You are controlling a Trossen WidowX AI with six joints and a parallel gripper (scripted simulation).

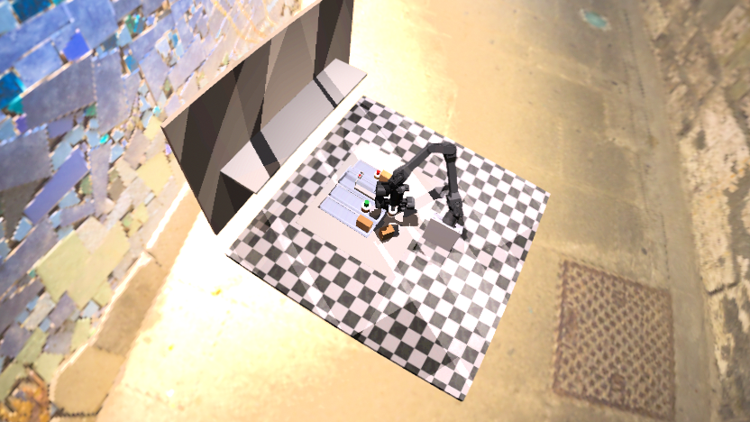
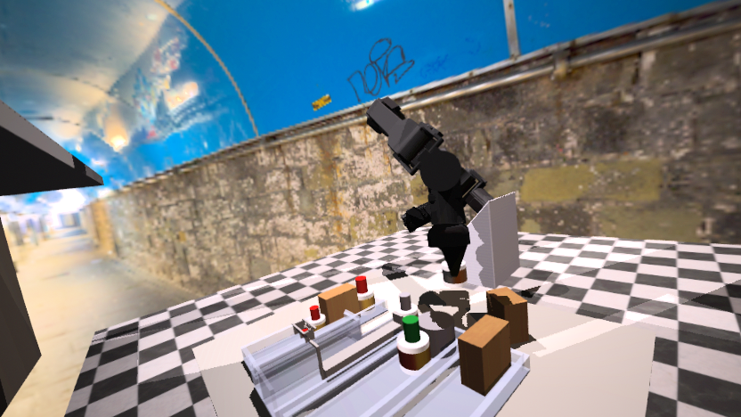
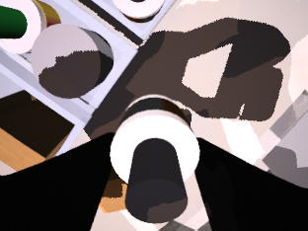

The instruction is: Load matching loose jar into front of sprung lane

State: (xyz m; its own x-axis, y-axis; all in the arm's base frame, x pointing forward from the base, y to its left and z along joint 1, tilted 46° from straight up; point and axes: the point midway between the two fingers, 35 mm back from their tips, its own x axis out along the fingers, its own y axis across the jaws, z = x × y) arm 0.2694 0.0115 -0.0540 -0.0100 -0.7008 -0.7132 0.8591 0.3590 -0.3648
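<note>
Right now my gripper tip is 8 cm short of the grey cylinder, 1 cm to the right of it and 8 cm above it. The rest, counted from my gripper tip: sprung lane 21 cm ahead, 10 cm to the right, 9 cm below.
</note>
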